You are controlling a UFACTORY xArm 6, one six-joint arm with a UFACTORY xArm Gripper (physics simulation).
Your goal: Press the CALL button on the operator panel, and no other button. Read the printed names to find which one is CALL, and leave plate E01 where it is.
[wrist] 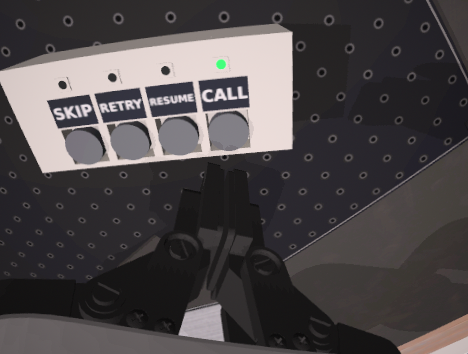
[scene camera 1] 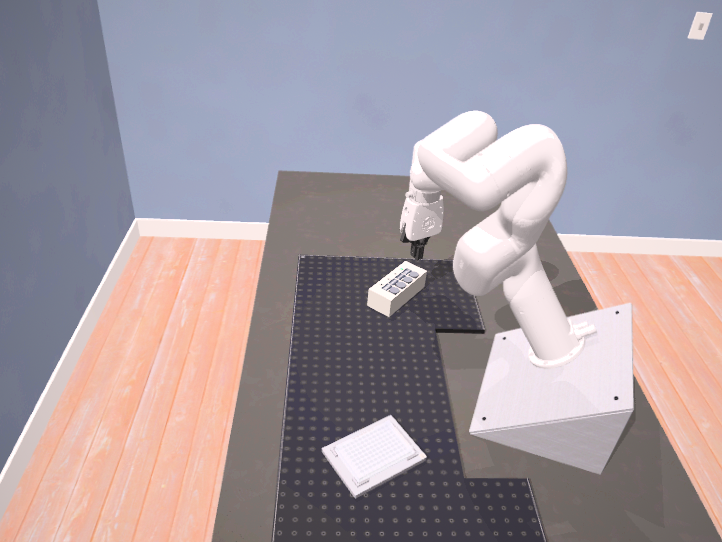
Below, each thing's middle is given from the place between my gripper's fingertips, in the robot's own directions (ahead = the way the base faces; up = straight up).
I see the operator panel (scene camera 1: 380,299) 9 cm below my hand, 4 cm ahead of it and 2 cm to the left of it. Round my hand: plate E01 (scene camera 1: 365,455): 53 cm to the left, 9 cm below, 7 cm ahead.
